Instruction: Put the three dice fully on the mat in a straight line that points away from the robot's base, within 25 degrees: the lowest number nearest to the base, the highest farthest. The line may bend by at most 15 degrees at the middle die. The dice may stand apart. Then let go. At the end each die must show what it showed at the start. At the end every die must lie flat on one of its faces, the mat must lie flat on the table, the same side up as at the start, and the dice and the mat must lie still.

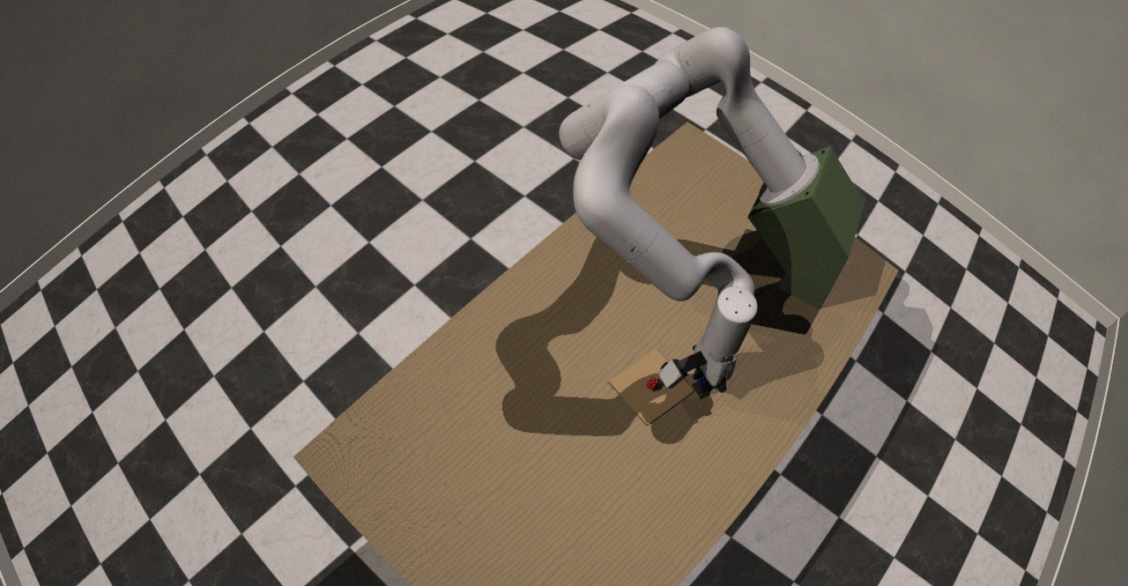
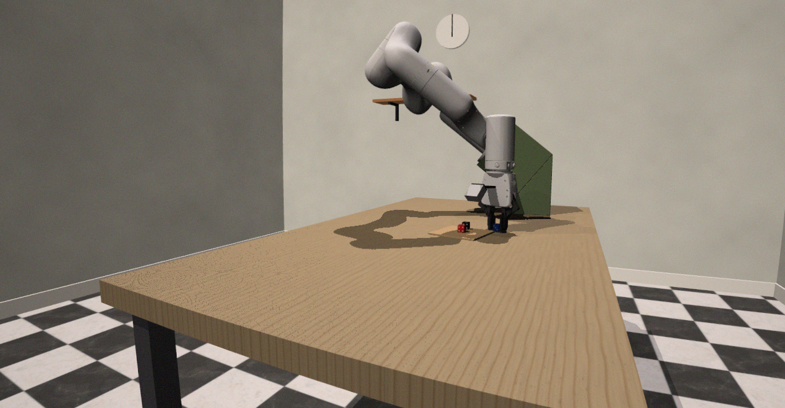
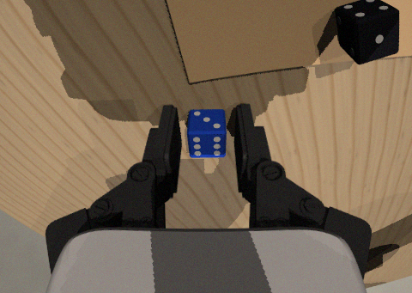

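Right now the blue die is 10 mm below my hand. Also, from my hand: tan mat 80 mm ahead, 90 mm to the right, 20 mm below; red die 80 mm ahead, 90 mm to the right, 10 mm below; black die 30 mm ahead, 90 mm to the right, 10 mm below.
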